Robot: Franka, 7 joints.
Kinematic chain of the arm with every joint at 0, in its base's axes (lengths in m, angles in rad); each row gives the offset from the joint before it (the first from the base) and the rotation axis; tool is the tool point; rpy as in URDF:
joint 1: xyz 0 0 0.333 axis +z
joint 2: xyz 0 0 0 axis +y
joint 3: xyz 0 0 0.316 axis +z
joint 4: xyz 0.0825 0 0 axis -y
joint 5: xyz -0.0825 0 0.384 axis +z
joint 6: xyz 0 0 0 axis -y
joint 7: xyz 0.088 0 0 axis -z
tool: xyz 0 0 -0.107 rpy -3.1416 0 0
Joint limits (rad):
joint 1: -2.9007..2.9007
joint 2: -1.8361..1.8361
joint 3: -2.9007..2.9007
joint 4: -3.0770..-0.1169
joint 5: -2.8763..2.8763
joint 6: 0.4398..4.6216
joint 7: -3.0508..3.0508
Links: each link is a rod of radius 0.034 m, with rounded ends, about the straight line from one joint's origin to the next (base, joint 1, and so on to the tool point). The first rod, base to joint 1, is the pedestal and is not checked.
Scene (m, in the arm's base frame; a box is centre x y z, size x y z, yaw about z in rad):
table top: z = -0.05
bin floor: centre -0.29 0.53 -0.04 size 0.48 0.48 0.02 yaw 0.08
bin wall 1: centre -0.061 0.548 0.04 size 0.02 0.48 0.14 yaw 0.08
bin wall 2: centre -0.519 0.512 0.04 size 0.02 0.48 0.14 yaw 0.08
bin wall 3: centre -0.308 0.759 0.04 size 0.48 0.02 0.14 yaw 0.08
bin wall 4: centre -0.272 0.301 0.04 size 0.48 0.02 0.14 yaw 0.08
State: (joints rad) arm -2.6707 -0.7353 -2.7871 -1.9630 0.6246 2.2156 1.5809
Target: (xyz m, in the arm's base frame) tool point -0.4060 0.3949 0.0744
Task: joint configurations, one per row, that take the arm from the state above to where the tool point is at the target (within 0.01 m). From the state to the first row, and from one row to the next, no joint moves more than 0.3 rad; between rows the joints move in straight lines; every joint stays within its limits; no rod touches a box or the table.
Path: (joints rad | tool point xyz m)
1: -2.4514 -0.6667 -2.6065 -1.9687 0.6153 2.2028 1.6532 | 0.1762 0.5520 0.1600
2: -2.2320 -0.5981 -2.4258 -1.9743 0.6059 2.1901 1.7256 | -0.0415 0.5911 0.2277
3: -2.0127 -0.5295 -2.2452 -1.9800 0.5966 2.1773 1.7979 | -0.2588 0.5387 0.2949
4: -1.9182 -0.7381 -2.2535 -1.9611 0.6150 2.2038 1.7256 | -0.3092 0.5102 0.2212
5: -1.8238 -0.9468 -2.2617 -1.9422 0.6333 2.2303 1.6532 | -0.3598 0.4625 0.1467
6: -1.7293 -1.1554 -2.2700 -1.9232 0.6517 2.2567 1.5809 | -0.4060 0.3949 0.0744

